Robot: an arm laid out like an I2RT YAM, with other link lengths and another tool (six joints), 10 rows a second.
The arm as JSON. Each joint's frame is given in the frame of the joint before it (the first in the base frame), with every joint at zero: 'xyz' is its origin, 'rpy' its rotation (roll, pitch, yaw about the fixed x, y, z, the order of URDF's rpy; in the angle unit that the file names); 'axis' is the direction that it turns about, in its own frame. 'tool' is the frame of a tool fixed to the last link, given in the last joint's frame.
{
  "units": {
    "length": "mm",
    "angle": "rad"
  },
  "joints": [
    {
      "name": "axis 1",
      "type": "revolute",
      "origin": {
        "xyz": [
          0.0,
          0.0,
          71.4
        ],
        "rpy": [
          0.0,
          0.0,
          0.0
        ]
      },
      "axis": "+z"
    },
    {
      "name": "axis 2",
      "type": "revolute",
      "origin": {
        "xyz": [
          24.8,
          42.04,
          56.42
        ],
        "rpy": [
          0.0,
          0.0,
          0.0
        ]
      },
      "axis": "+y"
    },
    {
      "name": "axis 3",
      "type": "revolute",
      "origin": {
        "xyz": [
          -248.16,
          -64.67,
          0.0
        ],
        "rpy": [
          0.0,
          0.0,
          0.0
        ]
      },
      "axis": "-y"
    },
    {
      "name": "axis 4",
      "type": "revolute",
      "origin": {
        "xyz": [
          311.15,
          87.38,
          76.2
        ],
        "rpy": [
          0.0,
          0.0,
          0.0
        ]
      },
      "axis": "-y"
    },
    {
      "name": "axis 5",
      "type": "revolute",
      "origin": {
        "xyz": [
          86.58,
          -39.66,
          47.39
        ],
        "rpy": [
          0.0,
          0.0,
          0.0
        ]
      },
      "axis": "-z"
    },
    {
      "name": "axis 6",
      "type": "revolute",
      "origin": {
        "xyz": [
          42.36,
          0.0,
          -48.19
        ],
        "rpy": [
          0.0,
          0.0,
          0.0
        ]
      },
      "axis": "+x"
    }
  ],
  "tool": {
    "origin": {
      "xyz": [
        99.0,
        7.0,
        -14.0
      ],
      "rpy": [
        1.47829,
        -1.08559,
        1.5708
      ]
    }
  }
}
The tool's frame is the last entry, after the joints.
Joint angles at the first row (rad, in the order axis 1, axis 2, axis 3, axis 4, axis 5, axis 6):
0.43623, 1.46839, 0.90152, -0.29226, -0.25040, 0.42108
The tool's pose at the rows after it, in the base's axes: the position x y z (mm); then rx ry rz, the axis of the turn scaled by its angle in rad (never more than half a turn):
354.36 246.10 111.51 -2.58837 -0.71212 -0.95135
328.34 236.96 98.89 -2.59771 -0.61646 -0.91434
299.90 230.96 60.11 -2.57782 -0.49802 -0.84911
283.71 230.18 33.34 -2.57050 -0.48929 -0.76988
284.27 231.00 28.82 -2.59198 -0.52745 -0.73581
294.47 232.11 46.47 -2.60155 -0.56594 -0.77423
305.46 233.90 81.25 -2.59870 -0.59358 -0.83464
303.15 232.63 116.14 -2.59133 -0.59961 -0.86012
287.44 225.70 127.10 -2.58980 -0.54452 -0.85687
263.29 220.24 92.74 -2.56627 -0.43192 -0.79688
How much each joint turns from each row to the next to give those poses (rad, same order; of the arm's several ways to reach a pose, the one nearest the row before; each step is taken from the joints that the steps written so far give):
0.00018, -0.07976, -0.03170, -0.03942, -0.00863, 0.02602
0.00460, -0.10426, -0.12757, 0.02114, -0.00155, 0.07678
0.00386, -0.05902, -0.18201, 0.12422, -0.03406, 0.10282
0.00305, 0.02567, -0.06449, 0.05276, -0.03880, 0.01875
0.00269, 0.03910, 0.03159, -0.03127, 0.00204, -0.02910
-0.00099, -0.00920, 0.05685, -0.05815, 0.02177, -0.03497
-0.00027, -0.04156, 0.07838, -0.09086, 0.02186, -0.02572
0.00166, -0.07157, 0.05599, -0.11082, 0.00551, -0.00425
0.00149, -0.10399, -0.03952, -0.05259, 0.00191, 0.04299
0.00154, -0.09407, -0.17435, 0.08561, -0.03420, 0.09792

